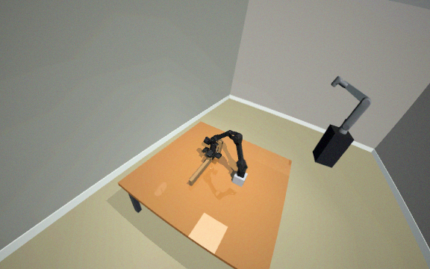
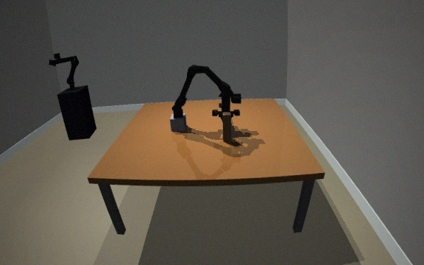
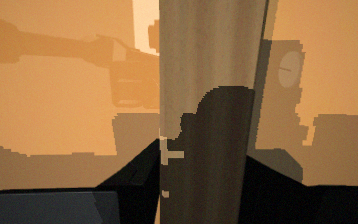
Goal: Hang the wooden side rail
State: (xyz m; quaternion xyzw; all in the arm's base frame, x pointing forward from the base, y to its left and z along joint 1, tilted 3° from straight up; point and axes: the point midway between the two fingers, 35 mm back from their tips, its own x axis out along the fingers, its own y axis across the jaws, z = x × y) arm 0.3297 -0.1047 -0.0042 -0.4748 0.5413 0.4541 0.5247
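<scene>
Right now my gripper tip is 160 mm to the left of the headboard post, 40 mm below it and 20 mm past it.
</scene>
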